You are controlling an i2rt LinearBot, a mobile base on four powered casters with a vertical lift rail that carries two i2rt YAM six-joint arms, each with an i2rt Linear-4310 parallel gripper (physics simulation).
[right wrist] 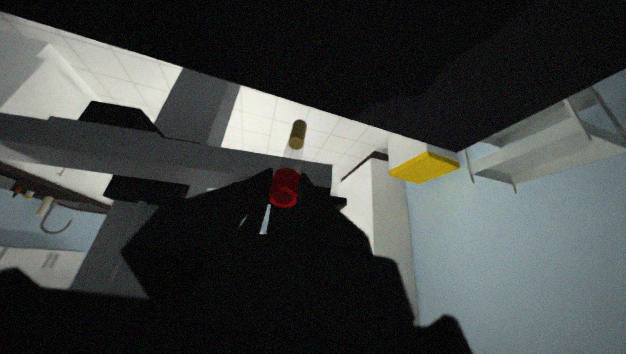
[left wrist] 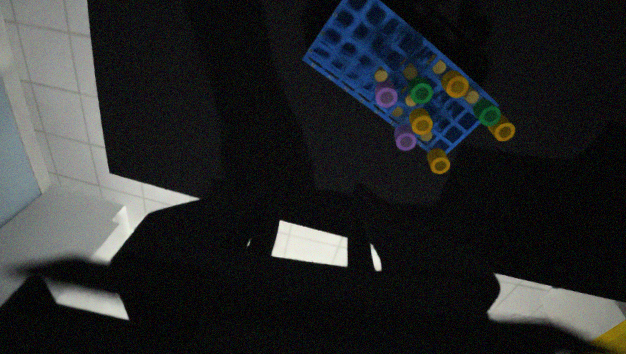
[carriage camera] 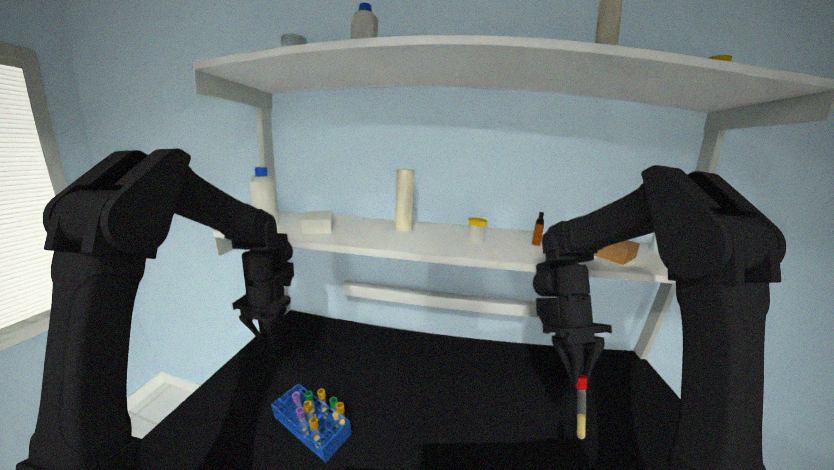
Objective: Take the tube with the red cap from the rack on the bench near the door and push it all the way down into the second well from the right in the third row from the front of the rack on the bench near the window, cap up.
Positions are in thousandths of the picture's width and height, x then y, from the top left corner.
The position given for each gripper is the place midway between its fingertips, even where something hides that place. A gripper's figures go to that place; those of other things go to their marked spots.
The right gripper (right wrist: 458, 504) is 0.13 m from the lens. A white bin with yellow lid (right wrist: 657, 453) is 1.85 m from the lens.
